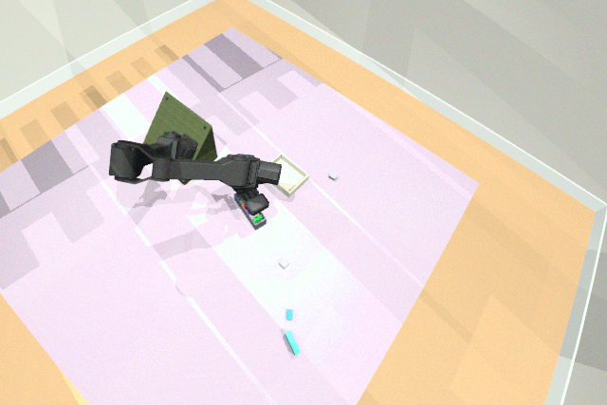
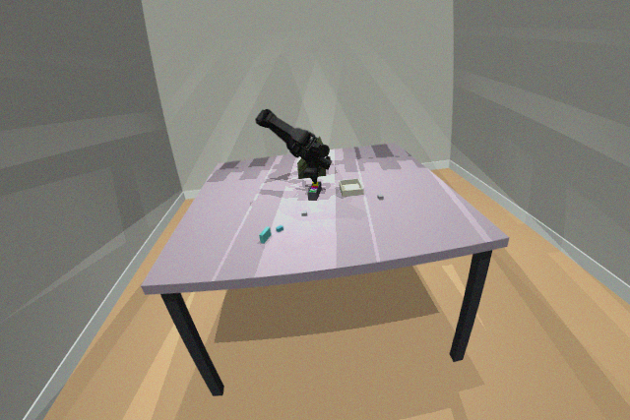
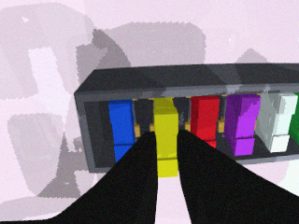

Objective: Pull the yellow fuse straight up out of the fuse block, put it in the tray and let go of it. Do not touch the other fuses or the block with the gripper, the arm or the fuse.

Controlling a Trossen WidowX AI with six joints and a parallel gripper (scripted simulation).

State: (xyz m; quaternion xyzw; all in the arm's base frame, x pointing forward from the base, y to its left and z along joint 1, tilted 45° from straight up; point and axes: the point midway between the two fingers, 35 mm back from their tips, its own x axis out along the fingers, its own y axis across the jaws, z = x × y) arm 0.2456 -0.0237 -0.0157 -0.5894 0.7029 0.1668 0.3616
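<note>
Now: gripper tip 2 cm past the blue fuse, 2 cm above it and 1 cm to the right of it. From my gripper tip the other things lie so: red fuse (2 cm below, 2 cm ahead, 1 cm to the right); then yellow fuse (1 cm below); then purple fuse (4 cm ahead, 2 cm below, 1 cm to the right).
</note>
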